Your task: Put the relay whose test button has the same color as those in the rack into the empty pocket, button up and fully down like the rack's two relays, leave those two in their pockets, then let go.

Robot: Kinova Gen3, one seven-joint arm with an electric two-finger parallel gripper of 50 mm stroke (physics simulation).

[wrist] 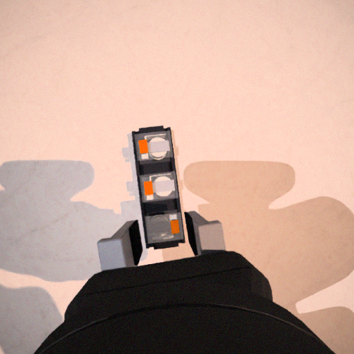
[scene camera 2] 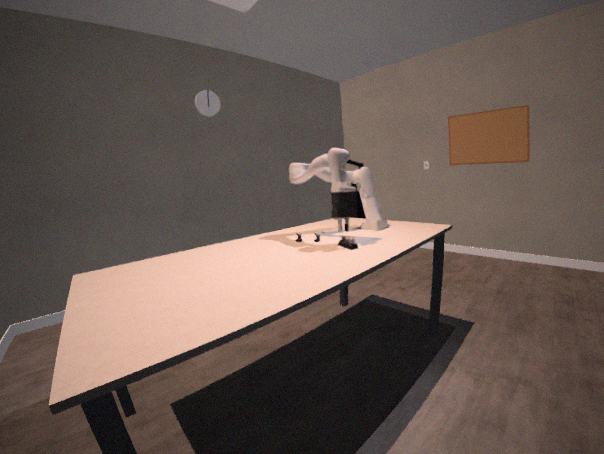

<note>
I see my gripper (wrist: 163, 231) and a black rack (wrist: 165, 204).
</note>
